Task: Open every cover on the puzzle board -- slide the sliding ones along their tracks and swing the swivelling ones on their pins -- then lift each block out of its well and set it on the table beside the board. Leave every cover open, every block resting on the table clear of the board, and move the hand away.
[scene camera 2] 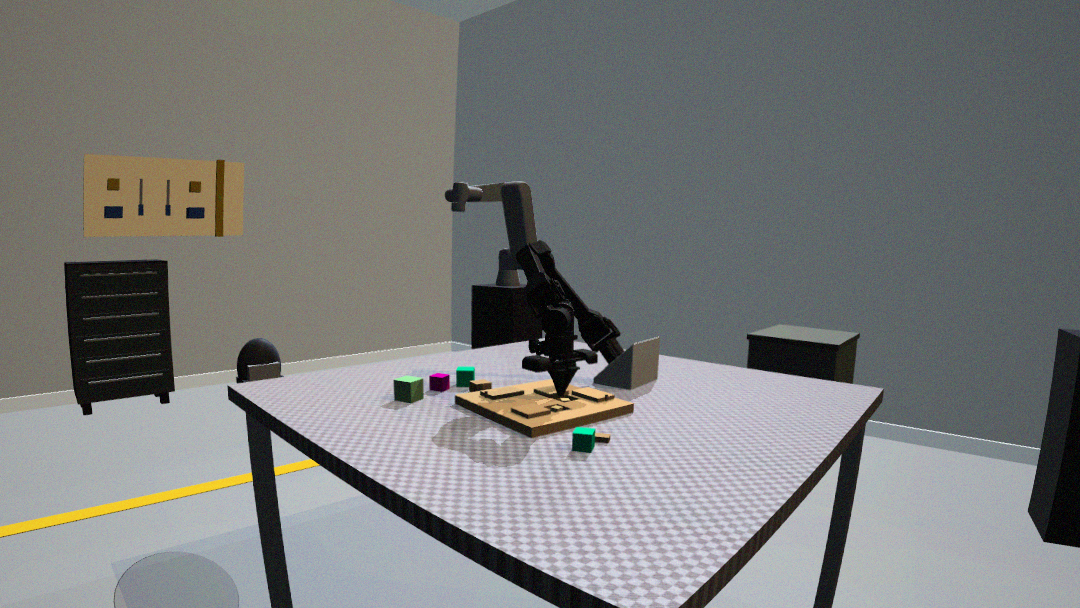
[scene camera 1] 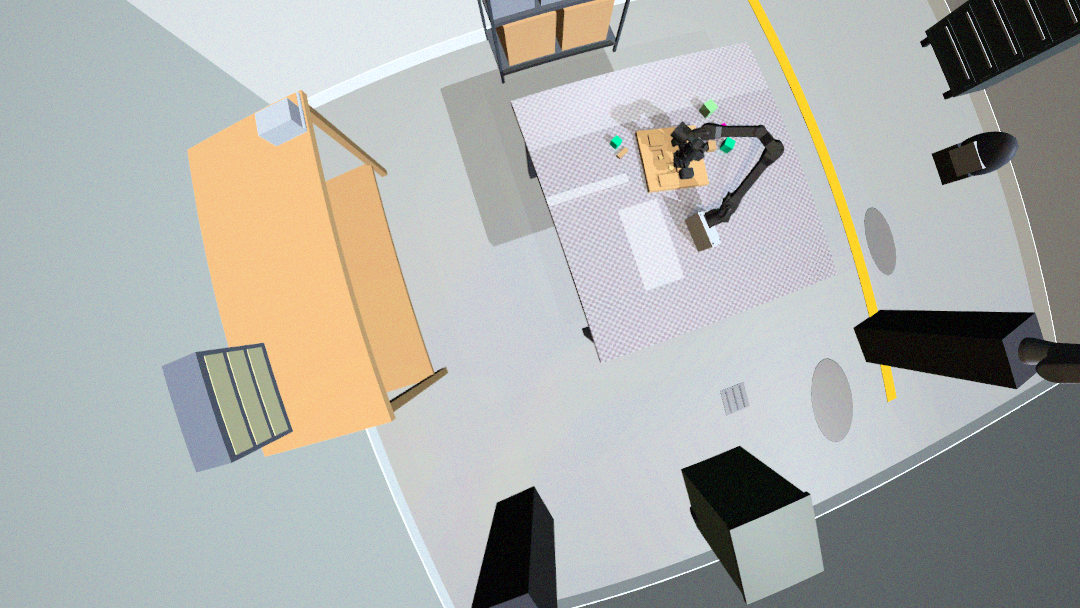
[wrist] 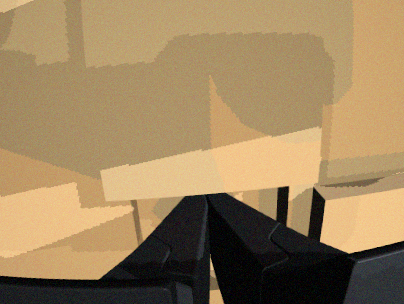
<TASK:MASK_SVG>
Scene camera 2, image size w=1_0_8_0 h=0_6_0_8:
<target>gripper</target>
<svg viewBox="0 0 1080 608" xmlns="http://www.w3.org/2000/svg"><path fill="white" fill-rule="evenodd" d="M574 330L566 331L556 337L546 334L544 341L539 341L538 338L529 340L529 351L531 354L536 353L536 355L526 356L522 360L522 369L535 373L548 372L554 382L558 396L565 394L573 376L580 370L580 367L576 366L576 362L586 361L589 365L598 364L596 351L586 349L574 350L574 340L578 340L578 335L574 335Z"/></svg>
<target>green block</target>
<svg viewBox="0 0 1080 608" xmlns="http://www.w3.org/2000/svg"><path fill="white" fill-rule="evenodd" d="M393 380L395 401L413 403L424 399L423 378L406 375Z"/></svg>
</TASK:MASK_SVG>
